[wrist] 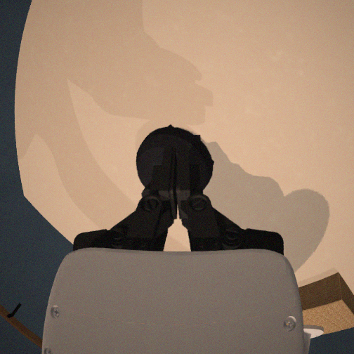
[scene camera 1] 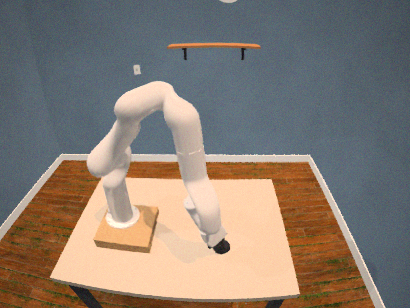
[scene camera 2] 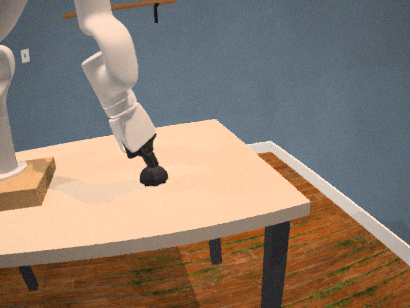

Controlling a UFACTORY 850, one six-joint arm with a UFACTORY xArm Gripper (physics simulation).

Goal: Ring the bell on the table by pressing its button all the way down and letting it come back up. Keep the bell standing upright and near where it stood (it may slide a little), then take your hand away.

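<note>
The black dome-shaped bell [scene camera 1: 223,247] [scene camera 2: 153,178] [wrist: 148,162] stands upright on the table [scene camera 1: 250,210] [scene camera 2: 210,175] [wrist: 280,90]. My gripper [scene camera 1: 217,242] [scene camera 2: 153,165] [wrist: 178,161] is shut with nothing between its fingers. It comes down at a slant, with its fingertips at the top centre of the bell in the scene camera 2 view. The fingers cover the middle of the bell in the wrist view. The button is hidden behind the fingertips, and I cannot tell how far down it is.
The arm's wooden base block [scene camera 1: 122,240] [scene camera 2: 30,192] [wrist: 327,295] stands on the table on the arm's side. The table's front edge [scene camera 1: 175,295] [scene camera 2: 155,242] lies beyond the bell. A wall shelf [scene camera 1: 215,46] hangs high on the blue wall behind.
</note>
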